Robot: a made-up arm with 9 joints. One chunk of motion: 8 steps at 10 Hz.
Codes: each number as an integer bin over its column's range. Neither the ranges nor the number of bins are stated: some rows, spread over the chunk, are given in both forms.
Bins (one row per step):
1: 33 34 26 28 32 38 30 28 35
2: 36 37 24 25 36 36 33 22 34
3: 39 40 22 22 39 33 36 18 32
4: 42 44 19 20 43 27 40 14 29
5: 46 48 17 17 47 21 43 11 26
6: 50 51 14 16 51 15 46 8 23
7: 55 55 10 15 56 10 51 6 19
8: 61 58 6 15 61 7 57 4 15
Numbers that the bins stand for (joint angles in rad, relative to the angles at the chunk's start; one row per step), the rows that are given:
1: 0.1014 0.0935 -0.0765 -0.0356 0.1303 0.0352 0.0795 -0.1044 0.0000
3: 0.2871 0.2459 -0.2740 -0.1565 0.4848 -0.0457 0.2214 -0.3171 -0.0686
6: 0.6276 0.5252 -0.6689 -0.2775 1.0924 -0.3371 0.4579 -0.5298 -0.2743
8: 0.9681 0.7030 -1.0638 -0.2976 1.5987 -0.4667 0.7181 -0.6149 -0.4571
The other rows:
2: 0.1943 0.1697 -0.1752 -0.0960 0.3329 0.0029 0.1505 -0.2321 -0.0229
4: 0.3800 0.3475 -0.4221 -0.1968 0.6873 -0.1429 0.3160 -0.4022 -0.1371
5: 0.5038 0.4490 -0.5208 -0.2573 0.8898 -0.2400 0.3870 -0.4660 -0.2057
7: 0.7824 0.6268 -0.8663 -0.2976 1.3456 -0.4181 0.5762 -0.5724 -0.3657

